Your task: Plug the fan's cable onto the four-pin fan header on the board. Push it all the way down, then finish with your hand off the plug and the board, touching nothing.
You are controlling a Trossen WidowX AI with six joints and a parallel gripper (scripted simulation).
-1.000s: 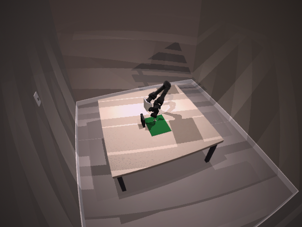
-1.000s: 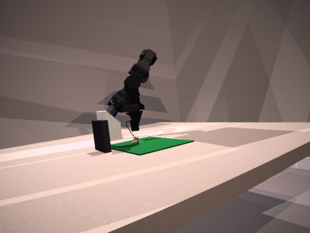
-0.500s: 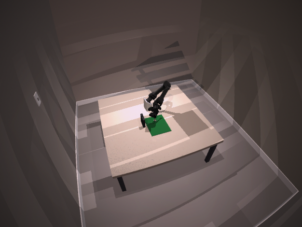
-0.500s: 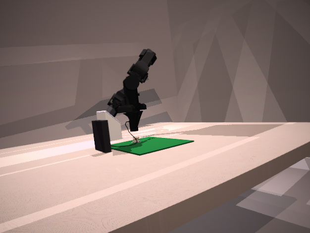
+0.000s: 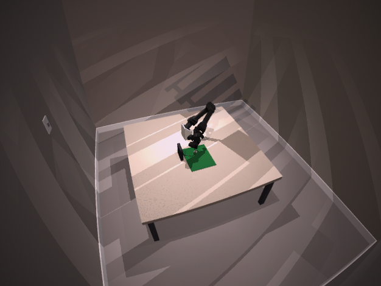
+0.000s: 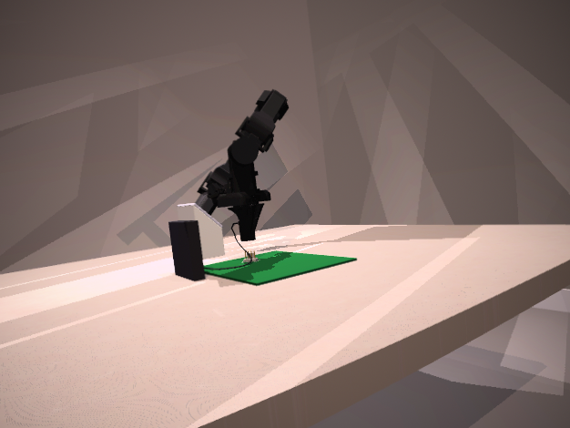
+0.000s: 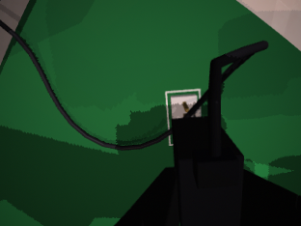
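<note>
My gripper tip is 6 cm above the fan header. Also, from my gripper tip: black fan 2 cm ahead, 15 cm to the right, 1 cm below; green board 7 cm ahead, 8 cm below; black fan plug 1 cm above.
</note>
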